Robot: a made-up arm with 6 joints. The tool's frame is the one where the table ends. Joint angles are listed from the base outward.
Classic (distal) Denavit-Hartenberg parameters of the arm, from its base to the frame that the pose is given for. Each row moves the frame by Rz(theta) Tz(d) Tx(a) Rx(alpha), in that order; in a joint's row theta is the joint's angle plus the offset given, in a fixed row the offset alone. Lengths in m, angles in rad.
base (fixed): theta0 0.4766  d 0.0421  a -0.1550  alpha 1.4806
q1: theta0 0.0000  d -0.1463  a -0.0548  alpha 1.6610
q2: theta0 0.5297  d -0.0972  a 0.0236  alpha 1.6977
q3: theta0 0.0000  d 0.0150  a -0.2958  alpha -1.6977
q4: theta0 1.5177  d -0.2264  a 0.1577  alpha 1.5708
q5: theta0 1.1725  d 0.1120  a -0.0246  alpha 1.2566
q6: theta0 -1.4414  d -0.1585  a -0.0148  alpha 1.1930
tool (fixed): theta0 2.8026  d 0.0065  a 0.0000  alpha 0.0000
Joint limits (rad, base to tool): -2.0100..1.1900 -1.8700..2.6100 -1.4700..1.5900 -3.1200..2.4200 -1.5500..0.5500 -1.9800..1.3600
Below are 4 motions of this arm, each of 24 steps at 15 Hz.
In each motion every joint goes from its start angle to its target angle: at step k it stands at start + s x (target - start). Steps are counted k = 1, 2, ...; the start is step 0. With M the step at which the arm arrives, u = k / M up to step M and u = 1 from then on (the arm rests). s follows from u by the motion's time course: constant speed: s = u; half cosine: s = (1 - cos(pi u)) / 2; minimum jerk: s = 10 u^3 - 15 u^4 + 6 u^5.
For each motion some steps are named. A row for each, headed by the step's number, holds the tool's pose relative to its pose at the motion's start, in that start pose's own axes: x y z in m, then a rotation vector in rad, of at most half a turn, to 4 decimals.
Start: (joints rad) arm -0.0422 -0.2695 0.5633 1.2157 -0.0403 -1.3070
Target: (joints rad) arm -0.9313 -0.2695 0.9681 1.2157 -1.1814 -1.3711
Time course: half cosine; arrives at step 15
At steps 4, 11, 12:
4: -0.0493 0.0048 0.0254 -0.1623 0.0157 -0.3642
11: -0.2711 0.0498 0.1698 -0.9357 0.0492 -1.7708
12: -0.2977 0.0643 0.1911 -1.0313 0.0474 -1.9084

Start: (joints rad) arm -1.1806 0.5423 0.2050 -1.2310 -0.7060 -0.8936
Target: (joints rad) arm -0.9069 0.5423 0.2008 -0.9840 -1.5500 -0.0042
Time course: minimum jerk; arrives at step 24
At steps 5, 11, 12, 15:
5: 0.0029 0.0011 -0.0100 -0.0084 -0.0588 -0.0347
11: 0.0198 0.0004 -0.0661 -0.1078 -0.3668 -0.1966
12: 0.0233 -0.0011 -0.0786 -0.1405 -0.4282 -0.2242
15: 0.0323 -0.0079 -0.1151 -0.2545 -0.5906 -0.2866

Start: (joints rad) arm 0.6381 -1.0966 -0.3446 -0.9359 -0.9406 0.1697
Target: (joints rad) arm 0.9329 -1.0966 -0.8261 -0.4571 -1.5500 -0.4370
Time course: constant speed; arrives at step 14
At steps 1, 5, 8, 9, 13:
1: -0.0060 0.0081 -0.0096 -0.1084 0.0561 -0.0415
5: -0.0345 0.0301 -0.0476 -0.5257 0.2687 -0.2491
8: -0.0606 0.0386 -0.0730 -0.8168 0.4147 -0.4481
9: -0.0702 0.0406 -0.0806 -0.9086 0.4606 -0.5225
13: -0.1131 0.0471 -0.1075 -1.2437 0.6304 -0.8600

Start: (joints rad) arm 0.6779 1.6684 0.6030 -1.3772 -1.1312 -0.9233
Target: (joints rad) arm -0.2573 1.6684 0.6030 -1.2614 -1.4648 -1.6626
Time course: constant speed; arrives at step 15
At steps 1, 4, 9, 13, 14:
1: 0.0048 0.0091 0.0081 -0.0848 0.0734 -0.0483
4: 0.0197 0.0359 0.0284 -0.3385 0.2831 -0.2067
9: 0.0450 0.0784 0.0513 -0.7568 0.5901 -0.5157
13: 0.0645 0.1098 0.0630 -1.0844 0.7867 -0.8056
14: 0.0693 0.1174 0.0654 -1.1649 0.8273 -0.8843

